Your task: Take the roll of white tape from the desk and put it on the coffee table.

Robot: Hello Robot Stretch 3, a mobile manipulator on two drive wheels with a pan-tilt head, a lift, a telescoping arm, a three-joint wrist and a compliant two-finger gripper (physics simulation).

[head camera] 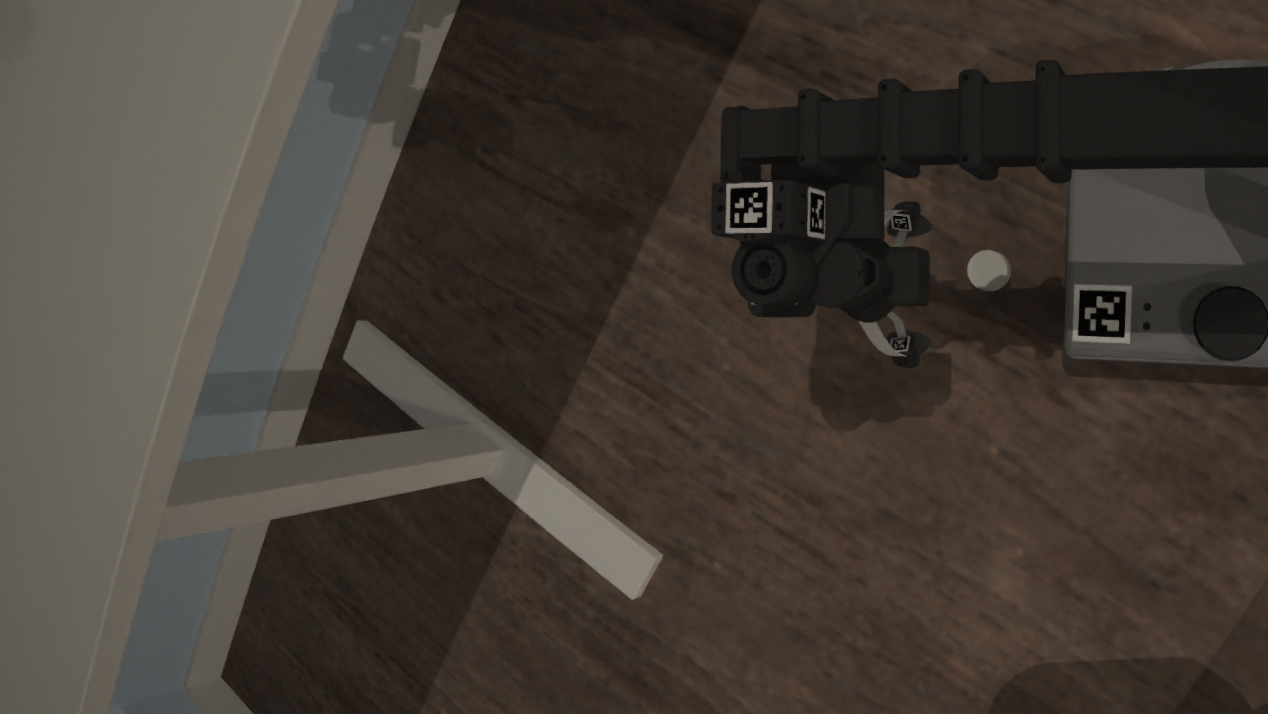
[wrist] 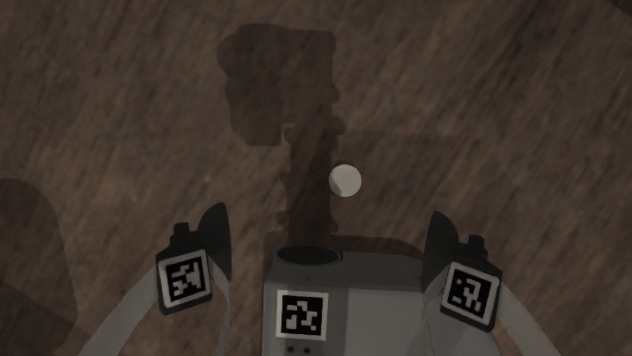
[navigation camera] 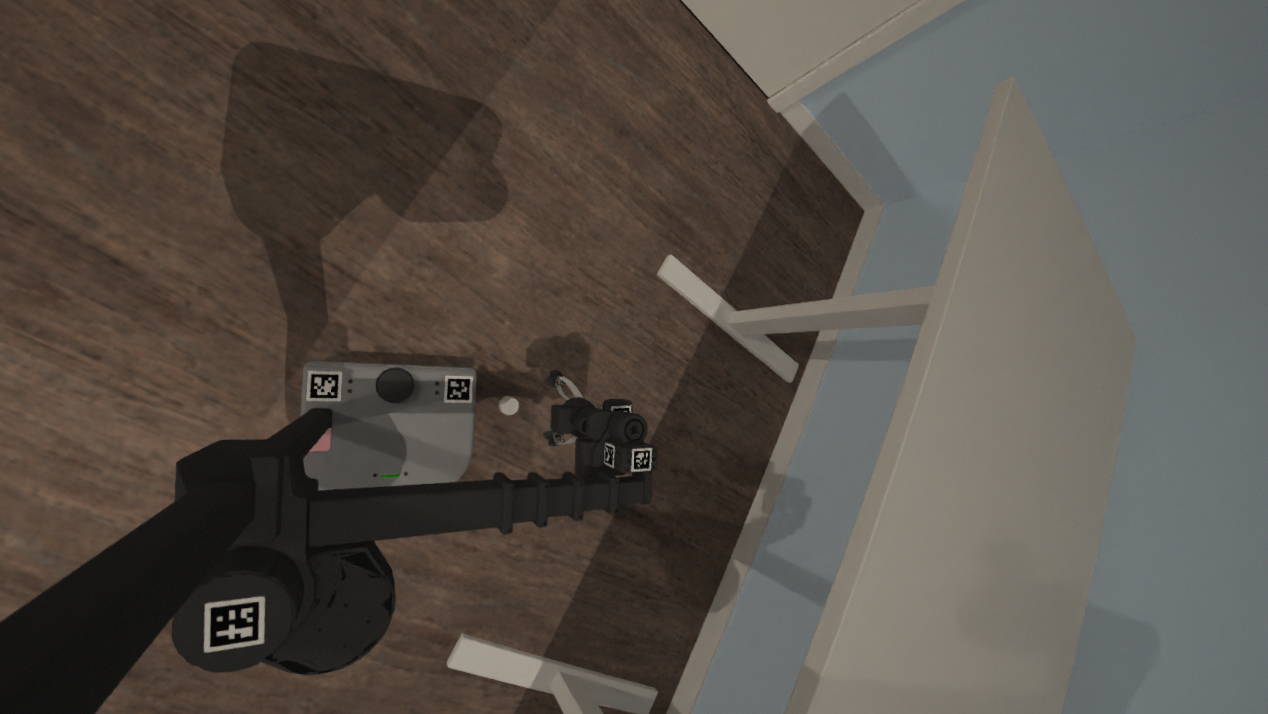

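Seen in the pictures: gripper, fingertip midpoint: [wrist: 326,235]; robot's base at its link origin: [head camera: 1226,319] [wrist: 303,340] [navigation camera: 394,383].
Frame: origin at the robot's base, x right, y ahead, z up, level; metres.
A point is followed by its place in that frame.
Observation:
A small white round object [head camera: 988,270] @(x 0.280, y -0.050, z 0.024 m) [navigation camera: 508,406] @(x 0.279, y -0.052, z 0.024 m) [wrist: 345,180] @(x 0.282, y -0.051, z 0.025 m), which looks like the roll of white tape, lies on the wooden floor close to my base. My gripper [head camera: 905,283] @(x 0.284, y -0.022, z 0.362 m) [navigation camera: 555,408] @(x 0.284, y -0.022, z 0.362 m) [wrist: 326,235] @(x 0.284, y -0.022, z 0.362 m) is open and empty, pointing down and back toward the base. In the wrist view the white object shows between and beyond the two fingertips, touching neither. In the head view it is to the right of the fingers. A white-topped table [head camera: 115,177] @(x 0.589, y -0.068, z 0.951 m) [navigation camera: 1002,399] @(x 0.751, y 0.042, z 0.950 m), probably the desk, stands by the wall. The coffee table does not show in these views.
My grey base [head camera: 1144,212] @(x 0.090, y -0.108, z 0.160 m) [navigation camera: 417,434] @(x 0.049, y -0.102, z 0.160 m) [wrist: 385,315] @(x 0.137, y -0.100, z 0.160 m) is right beside the white object. A white table foot [head camera: 585,532] [navigation camera: 700,288] rests on the floor, and another table foot [navigation camera: 505,660] shows at the bottom of the navigation view. A blue wall [navigation camera: 1180,266] @(x 1.607, y 0.369, z 1.002 m) is behind the table.

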